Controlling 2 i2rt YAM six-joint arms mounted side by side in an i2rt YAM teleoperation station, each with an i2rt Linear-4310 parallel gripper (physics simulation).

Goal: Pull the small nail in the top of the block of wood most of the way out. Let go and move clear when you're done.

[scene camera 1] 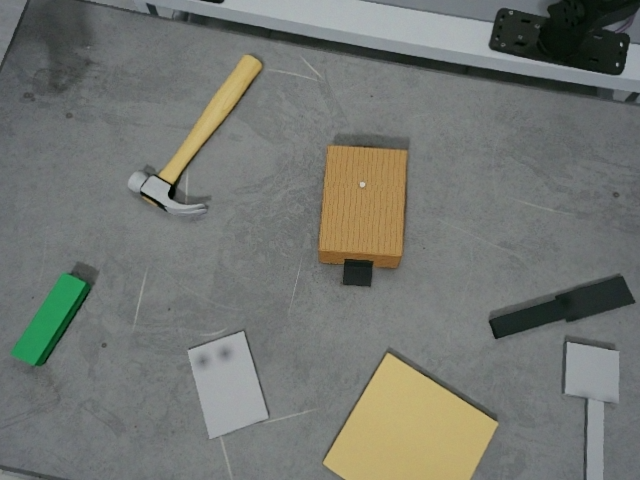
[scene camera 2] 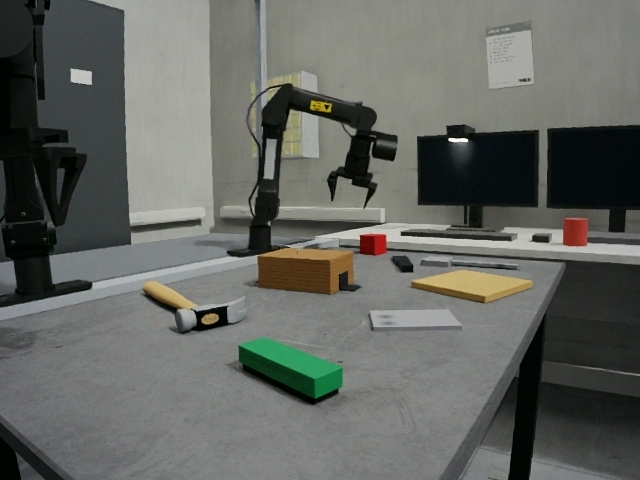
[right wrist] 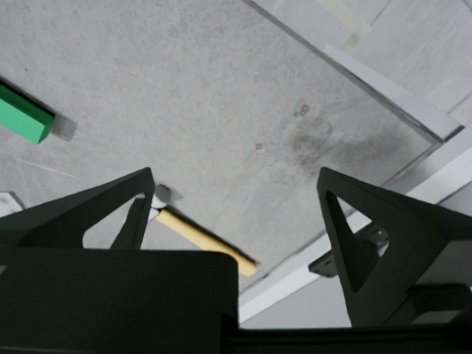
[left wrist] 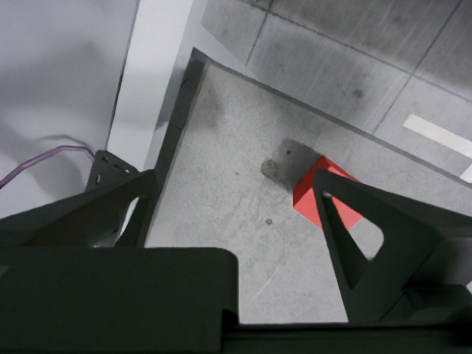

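Seen in the pictures: left gripper, between the fingertips: (scene camera 2: 348,204) (left wrist: 235,177); right gripper, between the fingertips: (scene camera 2: 21,227) (right wrist: 235,176); left arm's base, origin of its link: (scene camera 1: 556,44) (scene camera 2: 259,252); right arm's base, origin of its link: (scene camera 2: 36,296).
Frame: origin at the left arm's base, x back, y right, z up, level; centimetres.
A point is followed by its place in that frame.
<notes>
A brown block of wood (scene camera 1: 364,217) {x -36.9, y 21.2, z 5.2 cm} (scene camera 2: 294,271) {x -35.7, y 27.4, z 2.5 cm} stands on the table. The small nail (scene camera 1: 362,184) {x -32.6, y 22.6, z 6.0 cm} (scene camera 2: 297,251) {x -32.6, y 22.7, z 5.5 cm} is in its top and shows as a pale round head; in scene camera 2 a short bit of it stands above the wood. The claw hammer (scene camera 1: 206,129) {x -28.1, y 47.8, z 1.0 cm} (scene camera 2: 211,316) {x -41.1, y 52.1, z 0.7 cm} (right wrist: 200,237) {x -28.9, y 49.9, z 0.8 cm} lies on its side, at the left of the block in scene camera 1. My left gripper (scene camera 2: 347,202) {x -16.4, y -21.1, z 12.7 cm} (left wrist: 235,177) {x -16.4, y -21.1, z 12.7 cm} is open and empty, high above the table, away from the block. My right gripper (right wrist: 235,176) {x -37.1, y 74.6, z 15.0 cm} is open and empty, high above the table.
A black tab (scene camera 1: 357,273) {x -43.2, y 20.3, z -0.9 cm} (scene camera 2: 350,285) {x -42.9, y 19.4, z -0.8 cm} is at the block's end. A green bar (scene camera 1: 51,319) {x -60.7, y 58.3, z 1.6 cm} (scene camera 2: 292,364) {x -62.6, y 60.2, z 1.6 cm} (right wrist: 24,117) {x -56.4, y 59.3, z 1.6 cm}, a grey plate (scene camera 1: 227,384) {x -62.7, y 33.3, z -0.7 cm} (scene camera 2: 413,318) {x -62.8, y 33.7, z -0.6 cm}, a yellow board (scene camera 1: 413,423) {x -60.9, y 8.3, z 0.1 cm} (scene camera 2: 470,284) {x -63.9, y 11.3, z 0.1 cm}, a black piece (scene camera 1: 560,307) {x -40.8, y -7.3, z 0.4 cm} and a red cube (scene camera 2: 373,244) {x -27.0, y -17.4, z 1.8 cm} (left wrist: 315,200) lie about.
</notes>
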